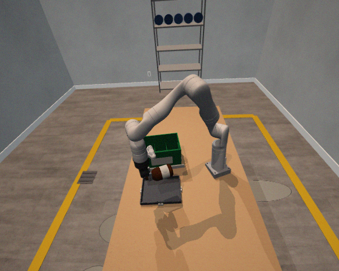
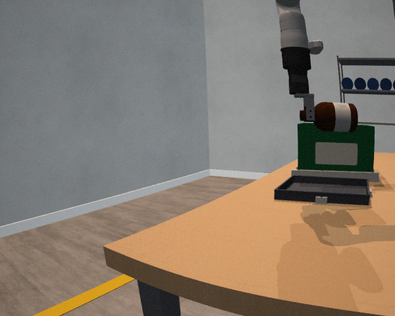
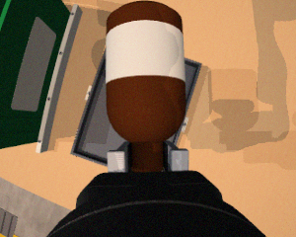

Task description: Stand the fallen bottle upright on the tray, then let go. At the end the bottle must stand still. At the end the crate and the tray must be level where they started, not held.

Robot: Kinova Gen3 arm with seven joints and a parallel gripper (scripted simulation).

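My gripper is now 50 mm past the brown bottle, 20 mm to the left of it and 10 mm above it. The rest, counted from my hand: green crate: 60 mm behind, 310 mm to the right, 120 mm below; then dark tray: 50 mm behind, 40 mm to the right, 190 mm below.
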